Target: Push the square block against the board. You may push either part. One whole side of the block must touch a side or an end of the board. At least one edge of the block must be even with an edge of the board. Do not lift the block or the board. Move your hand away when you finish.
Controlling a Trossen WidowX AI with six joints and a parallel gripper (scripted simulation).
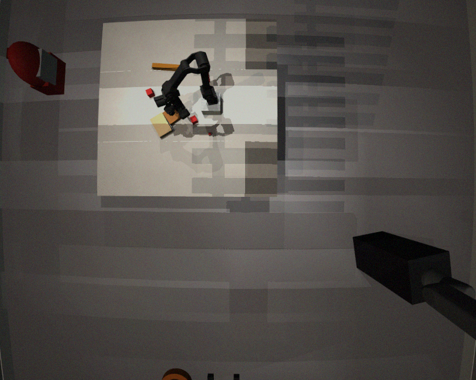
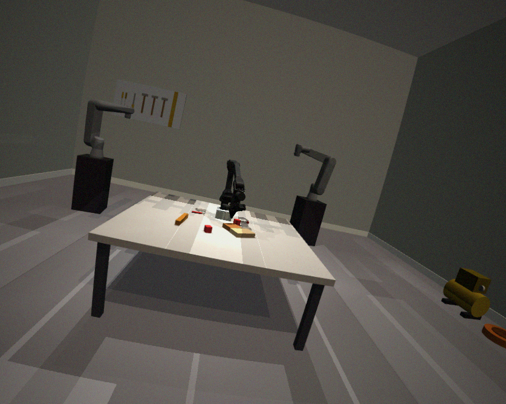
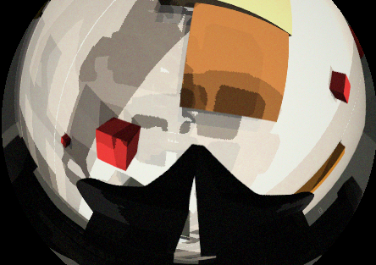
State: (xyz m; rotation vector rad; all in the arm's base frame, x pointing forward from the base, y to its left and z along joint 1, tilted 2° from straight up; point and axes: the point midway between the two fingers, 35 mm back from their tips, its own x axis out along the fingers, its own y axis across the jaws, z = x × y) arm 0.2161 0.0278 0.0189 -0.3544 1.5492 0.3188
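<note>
My gripper tip is now 80 mm short of the orange square block and 40 mm above it. The rest, counted from my gripper tip: tiny red piece (180 mm to the left, 160 mm behind, 50 mm below); tan board (170 mm ahead, 60 mm to the left, 40 mm below); thin red bar (230 mm to the right, 210 mm behind, 50 mm below).
</note>
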